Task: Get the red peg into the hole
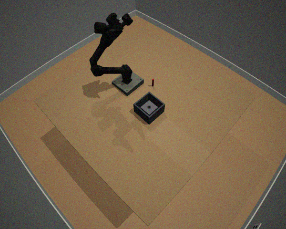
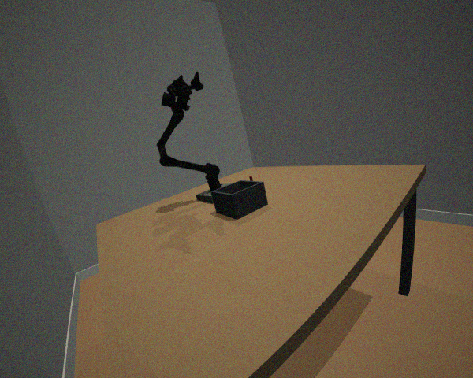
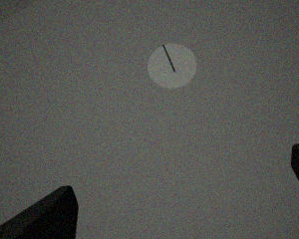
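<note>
Right now my gripper tip is 600 mm above the red peg, 170 mm to the right of it and 70 mm short of it. The rest, counted from my gripper tip: dark box: 610 mm below, 190 mm ahead, 50 mm to the right; grey plate: 590 mm below, 190 mm ahead, 50 mm to the right.
</note>
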